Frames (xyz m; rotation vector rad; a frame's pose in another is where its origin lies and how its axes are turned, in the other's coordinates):
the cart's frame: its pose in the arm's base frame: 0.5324 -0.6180 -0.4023 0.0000 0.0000 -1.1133
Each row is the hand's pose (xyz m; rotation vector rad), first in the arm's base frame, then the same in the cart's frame.
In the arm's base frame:
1: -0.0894 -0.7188 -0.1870 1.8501 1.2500 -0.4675
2: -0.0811 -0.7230 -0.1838 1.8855 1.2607 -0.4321
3: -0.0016 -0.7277 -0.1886 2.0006 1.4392 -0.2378
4: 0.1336 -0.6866 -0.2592 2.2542 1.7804 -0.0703
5: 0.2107 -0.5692 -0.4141 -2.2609 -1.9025 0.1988
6: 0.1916 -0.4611 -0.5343 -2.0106 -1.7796 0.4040
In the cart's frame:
1: -0.1842 -0.6024 0.2153 0.8958 2.0062 0.1536
2: -0.1768 -0.5968 0.2185 0.9222 2.0389 0.1702
3: -0.1375 -0.5275 0.2137 0.9388 2.2805 0.2505
4: -0.1146 -0.3881 0.1431 0.9773 2.7140 0.1458
5: -0.1859 -0.2671 -0.0118 -0.9416 -2.8935 0.3193
6: -0.2913 -0.2364 -0.1320 -0.8146 -2.7336 0.6943

